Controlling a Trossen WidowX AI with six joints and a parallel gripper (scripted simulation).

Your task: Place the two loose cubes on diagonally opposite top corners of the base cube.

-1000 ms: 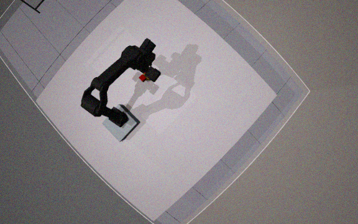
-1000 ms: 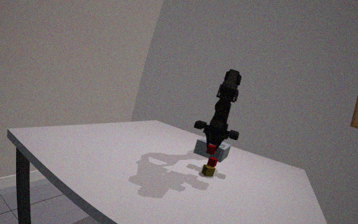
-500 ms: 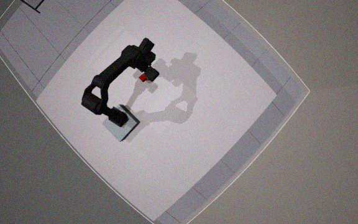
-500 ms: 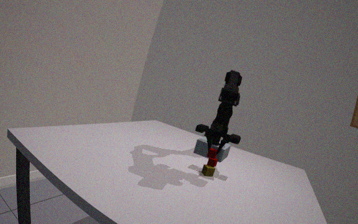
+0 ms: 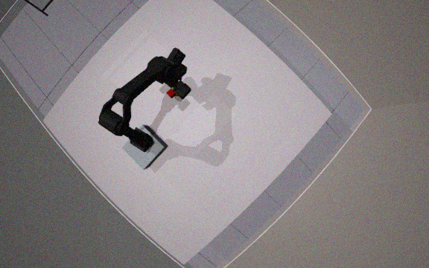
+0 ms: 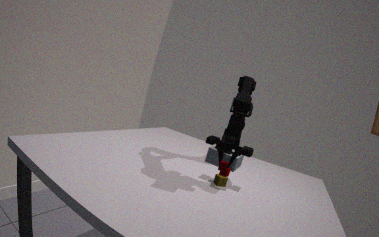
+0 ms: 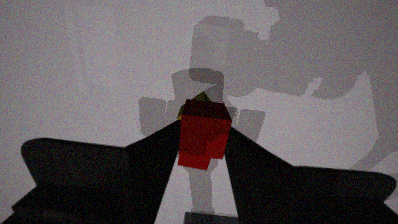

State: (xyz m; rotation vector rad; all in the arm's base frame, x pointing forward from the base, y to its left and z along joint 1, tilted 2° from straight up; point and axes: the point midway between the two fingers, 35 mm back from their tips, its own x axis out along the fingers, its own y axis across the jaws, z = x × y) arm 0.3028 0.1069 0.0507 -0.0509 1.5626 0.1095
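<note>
My gripper tip is 70 mm above the yellow cube and 20 mm past it.
</note>
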